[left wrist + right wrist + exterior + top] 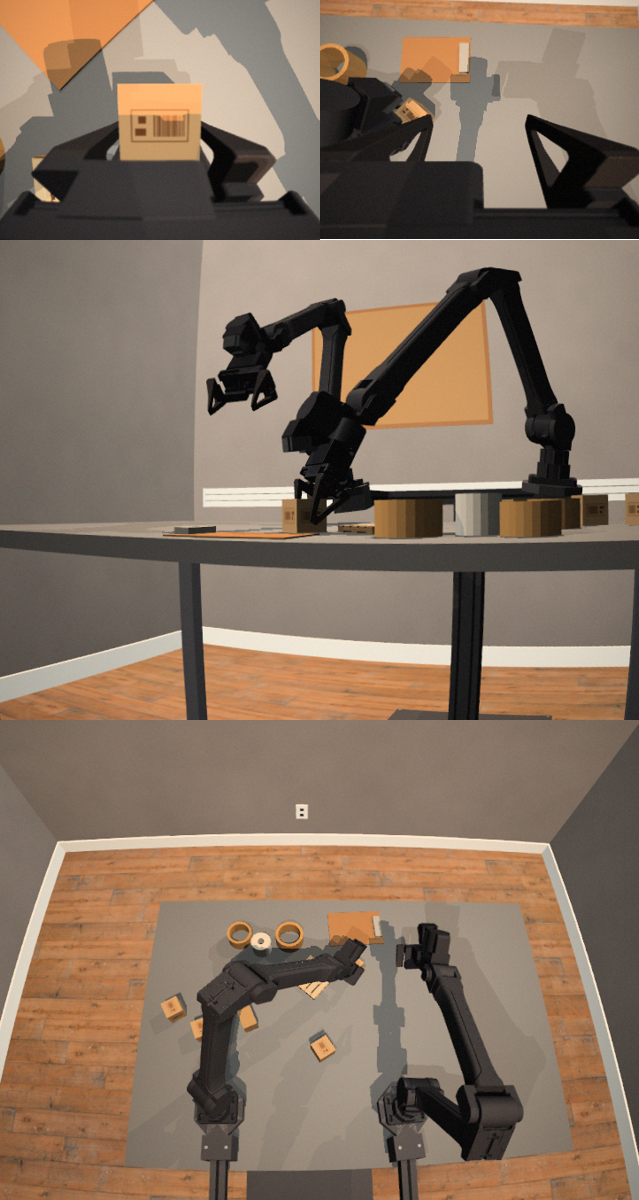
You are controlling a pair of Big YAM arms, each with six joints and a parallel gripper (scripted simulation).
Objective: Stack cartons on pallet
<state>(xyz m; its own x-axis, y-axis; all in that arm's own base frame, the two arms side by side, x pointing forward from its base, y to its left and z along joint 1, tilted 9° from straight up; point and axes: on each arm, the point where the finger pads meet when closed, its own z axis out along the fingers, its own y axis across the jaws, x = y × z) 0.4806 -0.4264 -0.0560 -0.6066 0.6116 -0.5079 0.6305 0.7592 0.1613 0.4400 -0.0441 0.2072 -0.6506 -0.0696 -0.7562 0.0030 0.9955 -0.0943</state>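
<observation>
The wooden pallet lies 140 mm to the left of my left hand, 30 mm behind it and 20 mm below it. Also, from my left hand: carton: 10 mm above.
</observation>
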